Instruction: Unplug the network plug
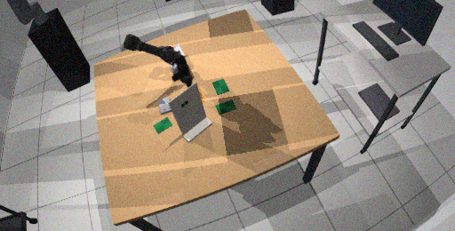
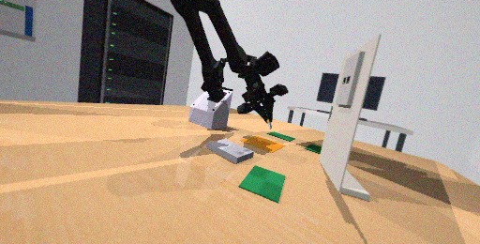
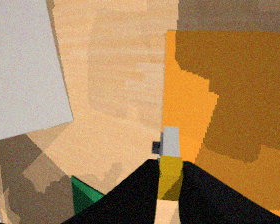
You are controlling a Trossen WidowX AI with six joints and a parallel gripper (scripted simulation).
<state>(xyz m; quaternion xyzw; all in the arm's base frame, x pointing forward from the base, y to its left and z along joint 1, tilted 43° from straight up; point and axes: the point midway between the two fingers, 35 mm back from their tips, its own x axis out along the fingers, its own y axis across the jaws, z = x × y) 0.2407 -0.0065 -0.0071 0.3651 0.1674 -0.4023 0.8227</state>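
My gripper tip is now 7 cm above the orange marked square and 1 cm past it. From my gripper tip the other things lie so: flat grey block (17 cm to the right, 7 cm below, 2 cm behind); then grey upright panel (21 cm ahead, 6 cm above, 5 cm to the right); then network plug (right at my gripper tip).
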